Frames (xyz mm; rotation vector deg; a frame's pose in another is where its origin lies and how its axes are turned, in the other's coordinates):
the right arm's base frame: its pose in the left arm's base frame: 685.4 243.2 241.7 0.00 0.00 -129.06
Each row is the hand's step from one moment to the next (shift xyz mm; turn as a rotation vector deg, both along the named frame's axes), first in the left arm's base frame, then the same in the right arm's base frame.
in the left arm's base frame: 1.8 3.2 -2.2 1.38 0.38 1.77
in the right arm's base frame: -3.6 -0.6 -2.2 -1.16 0.83 1.77
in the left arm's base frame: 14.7 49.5 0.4 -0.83 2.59 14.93
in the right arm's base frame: -47.7 -19.8 0.4 -1.49 -2.28 14.93
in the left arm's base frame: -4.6 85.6 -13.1 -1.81 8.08 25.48
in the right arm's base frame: -63.6 -57.5 -13.1 -5.13 -6.50 25.48
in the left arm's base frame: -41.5 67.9 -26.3 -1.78 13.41 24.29
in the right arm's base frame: -26.6 -75.0 -26.3 -9.29 -9.83 24.29
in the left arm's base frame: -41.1 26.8 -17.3 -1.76 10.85 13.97
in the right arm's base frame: 5.1 -48.8 -17.3 -7.32 -8.20 13.97
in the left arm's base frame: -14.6 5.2 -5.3 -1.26 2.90 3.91
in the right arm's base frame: 5.2 -14.6 -5.3 -1.46 -2.81 3.91
